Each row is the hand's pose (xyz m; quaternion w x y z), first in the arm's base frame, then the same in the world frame.
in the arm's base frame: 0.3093 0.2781 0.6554 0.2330 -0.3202 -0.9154 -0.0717
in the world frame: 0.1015 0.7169 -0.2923 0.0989 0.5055 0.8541 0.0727
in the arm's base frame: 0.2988 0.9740 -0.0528 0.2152 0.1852 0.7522 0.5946
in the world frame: 0.7430 1.0514 -0.9724 0.5608 0.1364 0.6831 0.4475
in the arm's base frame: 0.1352 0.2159 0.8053 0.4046 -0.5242 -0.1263 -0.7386
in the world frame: -0.1272 0.7755 -0.2622 0.1066 -0.3663 -0.2235 -0.8970
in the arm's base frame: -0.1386 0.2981 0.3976 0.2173 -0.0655 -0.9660 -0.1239
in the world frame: -0.1115 0.7763 -0.7599 0.1019 0.2637 0.9584 0.0400
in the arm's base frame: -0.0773 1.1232 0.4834 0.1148 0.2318 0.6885 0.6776
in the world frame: 0.2879 1.5057 -0.7784 0.4746 0.1575 0.6539 0.5678
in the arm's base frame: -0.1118 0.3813 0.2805 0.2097 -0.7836 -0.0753 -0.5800
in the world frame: 0.0011 0.7949 -0.8512 0.0633 0.6113 0.0442 0.7876
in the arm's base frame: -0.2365 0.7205 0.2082 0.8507 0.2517 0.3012 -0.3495
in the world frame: 0.1004 1.1007 -1.0315 0.8327 0.2714 -0.0605 -0.4788
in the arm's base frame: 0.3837 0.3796 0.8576 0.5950 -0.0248 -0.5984 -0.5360
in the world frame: 0.1148 0.8593 -0.1019 0.2675 -0.0881 -0.7906 -0.5438
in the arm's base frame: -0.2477 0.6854 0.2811 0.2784 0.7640 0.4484 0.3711
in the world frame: 0.0424 1.1018 -0.9740 0.5710 0.6603 0.2287 0.4309
